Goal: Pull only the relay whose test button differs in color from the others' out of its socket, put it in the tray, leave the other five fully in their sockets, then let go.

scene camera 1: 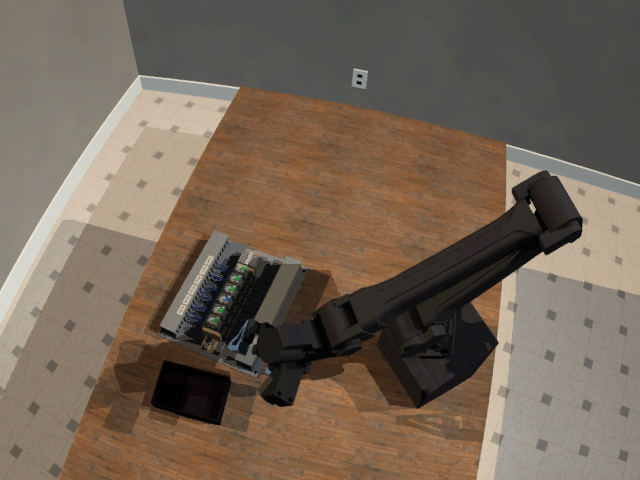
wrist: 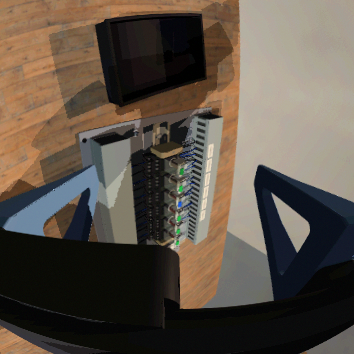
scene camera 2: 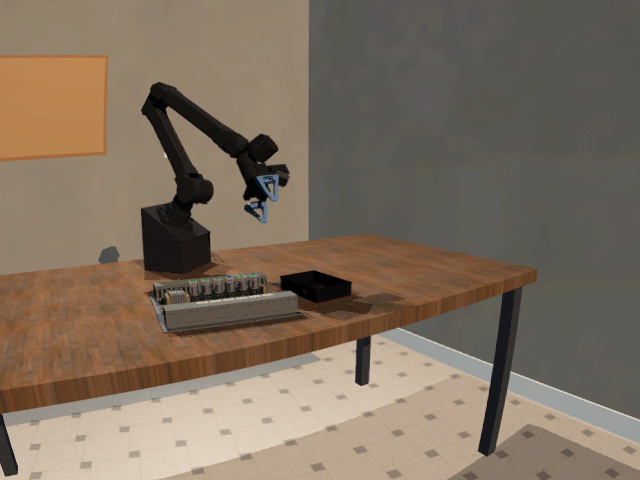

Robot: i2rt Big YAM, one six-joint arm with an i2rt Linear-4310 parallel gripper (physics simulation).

Labels:
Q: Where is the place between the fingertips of my gripper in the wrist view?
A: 175, 173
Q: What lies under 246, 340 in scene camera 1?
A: My gripper.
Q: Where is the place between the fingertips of my gripper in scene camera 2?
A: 269, 212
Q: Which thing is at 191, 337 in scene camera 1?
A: A grey panel.

